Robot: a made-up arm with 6 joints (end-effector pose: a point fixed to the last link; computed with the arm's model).
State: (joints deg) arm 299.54 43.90 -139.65 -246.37 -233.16 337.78
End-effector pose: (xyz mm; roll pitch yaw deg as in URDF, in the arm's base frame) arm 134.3 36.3 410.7 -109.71 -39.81 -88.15
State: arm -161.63 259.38 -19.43 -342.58 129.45 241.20
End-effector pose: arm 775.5 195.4 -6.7 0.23 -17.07 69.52
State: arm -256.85 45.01 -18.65 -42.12 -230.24 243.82
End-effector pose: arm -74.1 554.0 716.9 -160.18 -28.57 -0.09
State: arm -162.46 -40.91 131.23 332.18 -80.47 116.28
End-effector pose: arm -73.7 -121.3 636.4 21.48 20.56 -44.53
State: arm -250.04 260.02 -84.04 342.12 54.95 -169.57
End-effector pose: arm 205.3 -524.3 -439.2 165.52 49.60 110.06
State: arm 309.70 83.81 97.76 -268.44 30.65 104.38
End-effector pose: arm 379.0 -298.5 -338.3 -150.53 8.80 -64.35
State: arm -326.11 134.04 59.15 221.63 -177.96 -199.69
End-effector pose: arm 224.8 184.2 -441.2 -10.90 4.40 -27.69
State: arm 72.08 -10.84 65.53 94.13 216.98 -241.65
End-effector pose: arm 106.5 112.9 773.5 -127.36 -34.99 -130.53
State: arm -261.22 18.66 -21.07 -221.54 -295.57 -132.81
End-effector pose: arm -118.2 16.5 1060.9 -58.30 -39.95 126.33
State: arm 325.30 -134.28 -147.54 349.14 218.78 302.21
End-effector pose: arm -51.3 86.4 -52.3 55.53 -38.60 -109.07
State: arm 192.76 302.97 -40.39 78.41 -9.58 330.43
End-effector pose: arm 928.6 210.9 328.1 -101.95 -39.16 -60.12
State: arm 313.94 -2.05 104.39 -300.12 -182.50 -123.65
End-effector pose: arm 177.7 -141.6 569.2 -15.36 78.51 116.08
